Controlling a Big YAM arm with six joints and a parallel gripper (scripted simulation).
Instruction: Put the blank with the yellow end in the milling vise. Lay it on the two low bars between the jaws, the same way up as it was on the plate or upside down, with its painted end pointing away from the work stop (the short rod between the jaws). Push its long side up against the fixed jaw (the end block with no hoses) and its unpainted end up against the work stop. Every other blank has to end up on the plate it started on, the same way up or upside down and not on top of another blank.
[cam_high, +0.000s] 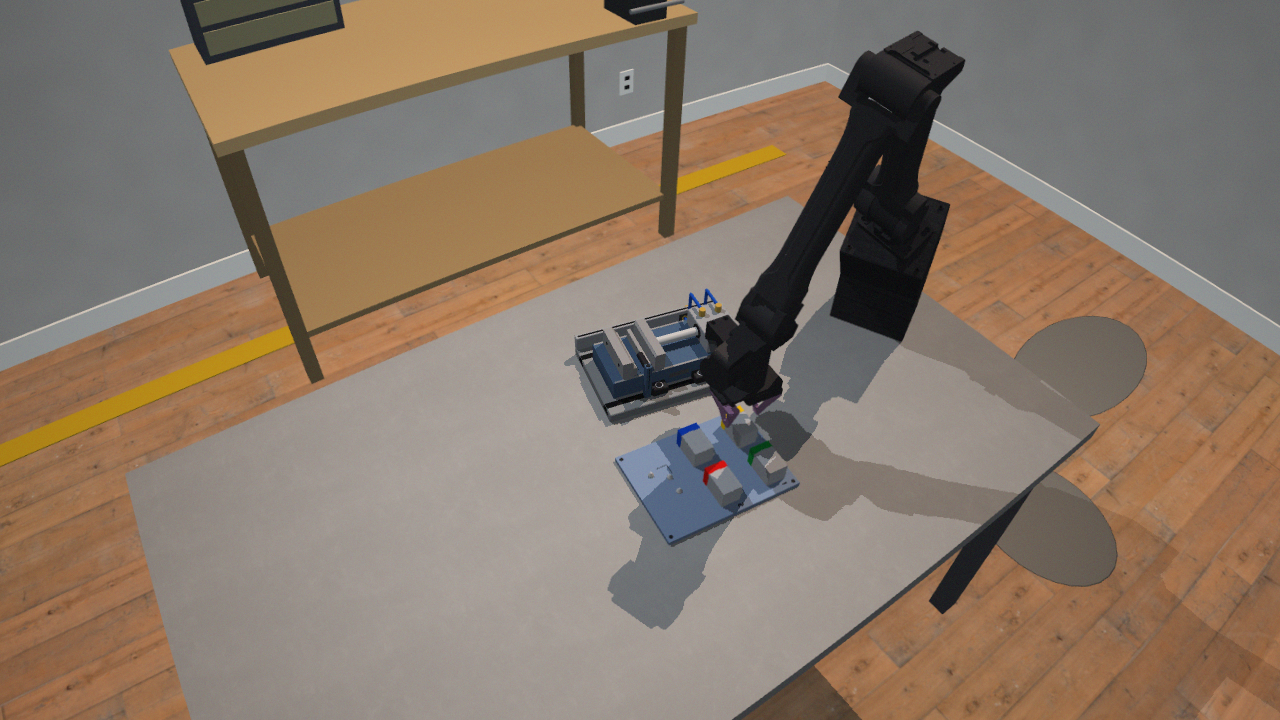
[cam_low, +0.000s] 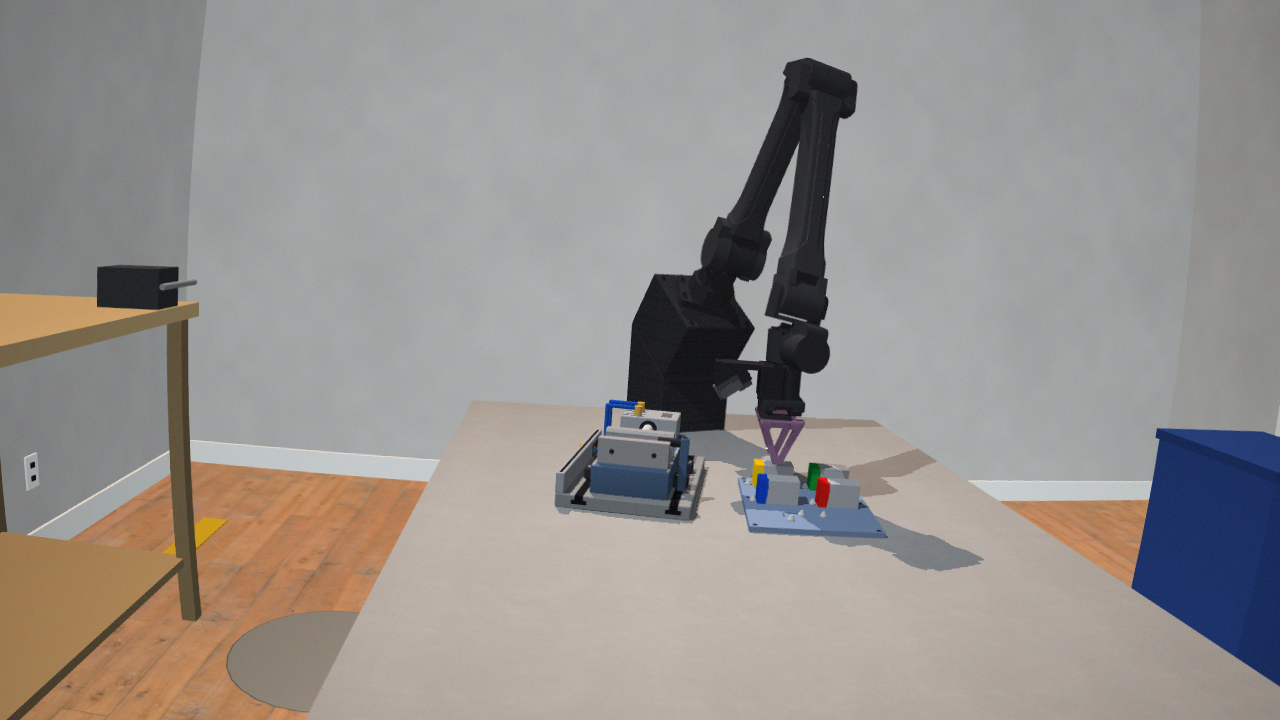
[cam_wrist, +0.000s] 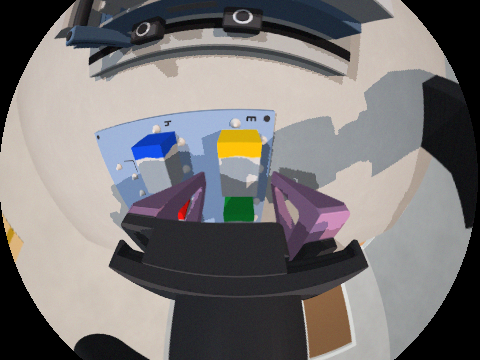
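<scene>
Now: hand 30 mm above the yellow-ended blank. Round my hand: blue plate: 100 mm ahead, 30 mm to the left, 50 mm below; blue-ended blank: 90 mm ahead, 10 mm to the right, 30 mm below; green-ended blank: 10 mm ahead, 90 mm to the left, 30 mm below.
</scene>
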